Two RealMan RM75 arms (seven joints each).
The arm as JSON. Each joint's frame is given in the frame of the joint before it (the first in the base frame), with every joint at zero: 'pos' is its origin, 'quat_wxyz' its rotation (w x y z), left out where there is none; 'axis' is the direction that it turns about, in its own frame. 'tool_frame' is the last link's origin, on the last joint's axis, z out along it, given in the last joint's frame.
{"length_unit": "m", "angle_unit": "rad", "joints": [
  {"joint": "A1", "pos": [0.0, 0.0, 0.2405], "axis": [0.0, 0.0, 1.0]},
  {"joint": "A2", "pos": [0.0, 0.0, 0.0], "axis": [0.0, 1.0, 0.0]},
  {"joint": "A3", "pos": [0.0, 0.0, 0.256], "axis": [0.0, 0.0, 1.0]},
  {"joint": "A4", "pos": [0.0, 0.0, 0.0], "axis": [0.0, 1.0, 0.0]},
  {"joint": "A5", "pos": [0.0, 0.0, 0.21], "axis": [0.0, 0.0, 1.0]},
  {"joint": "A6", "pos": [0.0, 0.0, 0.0], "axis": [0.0, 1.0, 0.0]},
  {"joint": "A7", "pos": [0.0, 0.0, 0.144], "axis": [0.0, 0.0, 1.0]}
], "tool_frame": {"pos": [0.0, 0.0, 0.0]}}
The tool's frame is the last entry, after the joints.
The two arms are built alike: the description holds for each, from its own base.
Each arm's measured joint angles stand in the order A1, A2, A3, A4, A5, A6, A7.
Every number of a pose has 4 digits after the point. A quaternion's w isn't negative.
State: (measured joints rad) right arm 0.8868 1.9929 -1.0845 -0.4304 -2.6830 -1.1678 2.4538; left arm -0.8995 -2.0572 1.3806 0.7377 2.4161 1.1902 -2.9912
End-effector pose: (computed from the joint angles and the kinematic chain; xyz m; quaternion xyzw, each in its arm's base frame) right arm 0.2792 0.3904 -0.0298 -0.8409 0.4749 -0.2004 0.1649; left arm -0.1728 0.4075 -0.0615 -0.8018 -0.5657 0.0829 0.1739
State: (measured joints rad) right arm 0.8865 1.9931 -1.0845 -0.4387 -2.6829 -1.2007 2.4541; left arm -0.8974 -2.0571 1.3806 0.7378 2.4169 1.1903 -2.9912
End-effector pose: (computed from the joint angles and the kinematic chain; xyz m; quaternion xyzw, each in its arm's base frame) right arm 0.2774 0.3873 -0.0296 -0.8410 0.4770 -0.2045 0.1527; left arm -0.1738 0.4071 -0.0614 -0.8013 -0.5663 0.0833 0.1741
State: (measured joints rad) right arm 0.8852 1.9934 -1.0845 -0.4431 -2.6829 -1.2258 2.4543; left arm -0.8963 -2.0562 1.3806 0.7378 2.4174 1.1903 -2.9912
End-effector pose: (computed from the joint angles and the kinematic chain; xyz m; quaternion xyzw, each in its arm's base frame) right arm 0.2767 0.3842 -0.0296 -0.8405 0.4795 -0.2080 0.1426; left arm -0.1745 0.4072 -0.0610 -0.8009 -0.5667 0.0836 0.1746
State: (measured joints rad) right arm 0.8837 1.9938 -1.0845 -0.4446 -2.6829 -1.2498 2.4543; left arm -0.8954 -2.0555 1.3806 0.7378 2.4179 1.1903 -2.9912
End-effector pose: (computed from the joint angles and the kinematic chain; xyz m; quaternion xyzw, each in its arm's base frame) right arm 0.2766 0.3806 -0.0300 -0.8395 0.4825 -0.2119 0.1319; left arm -0.1750 0.4072 -0.0607 -0.8006 -0.5669 0.0839 0.1751
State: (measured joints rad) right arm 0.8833 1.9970 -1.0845 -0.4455 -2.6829 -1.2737 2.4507; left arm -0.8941 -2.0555 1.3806 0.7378 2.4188 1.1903 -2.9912
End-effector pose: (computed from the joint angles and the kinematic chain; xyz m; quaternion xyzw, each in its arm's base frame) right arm 0.2755 0.3766 -0.0316 -0.8398 0.4836 -0.2158 0.1194; left arm -0.1757 0.4070 -0.0607 -0.8002 -0.5673 0.0843 0.1753
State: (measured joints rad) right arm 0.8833 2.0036 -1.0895 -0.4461 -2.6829 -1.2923 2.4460; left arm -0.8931 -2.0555 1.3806 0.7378 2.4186 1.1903 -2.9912
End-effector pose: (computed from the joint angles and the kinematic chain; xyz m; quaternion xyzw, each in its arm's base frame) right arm 0.2741 0.3725 -0.0349 -0.8412 0.4819 -0.2206 0.1074; left arm -0.1761 0.4068 -0.0607 -0.7999 -0.5677 0.0844 0.1752
